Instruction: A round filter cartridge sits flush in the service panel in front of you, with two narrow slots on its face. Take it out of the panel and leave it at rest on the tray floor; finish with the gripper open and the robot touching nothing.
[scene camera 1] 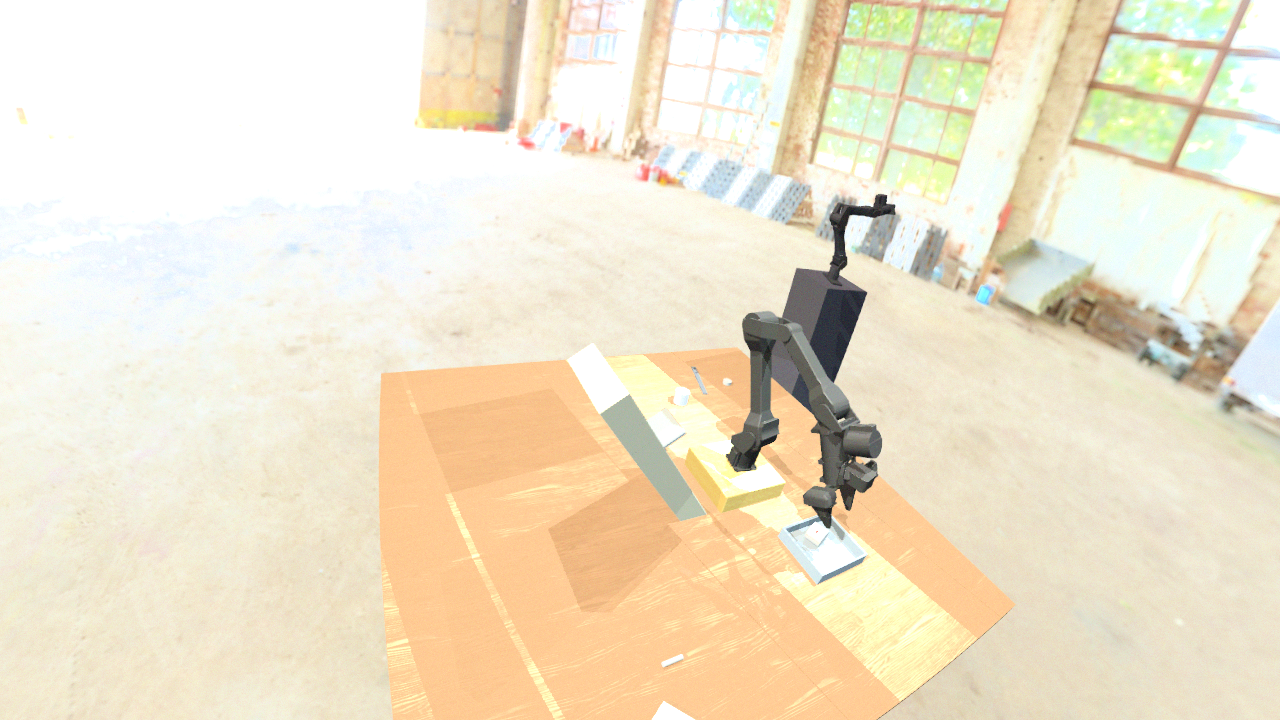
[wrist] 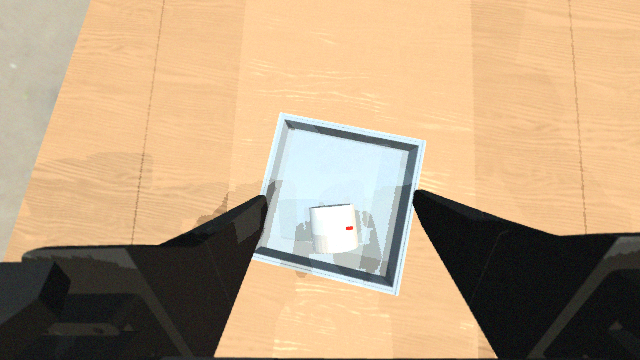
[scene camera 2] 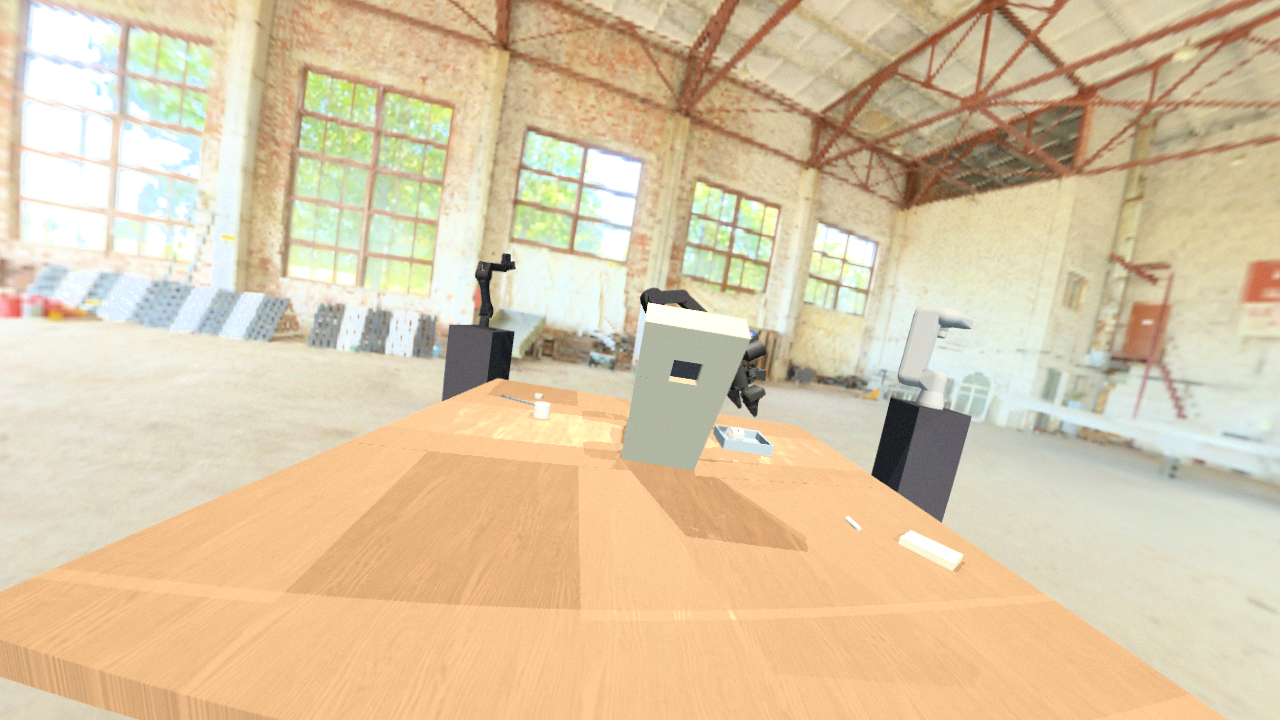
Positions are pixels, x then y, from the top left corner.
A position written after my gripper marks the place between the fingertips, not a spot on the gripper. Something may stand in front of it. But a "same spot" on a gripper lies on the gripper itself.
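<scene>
Scene camera 1 shows my gripper, and so does scene camera 2. My gripper appears in the wrist view (338, 199) as well. On my gripper, the point (scene camera 1: 845, 491) is the same spot as (scene camera 2: 734, 396). There is also a tray, and on the tray (scene camera 2: 749, 440) and (wrist: 312, 162) are the same spot.
</scene>
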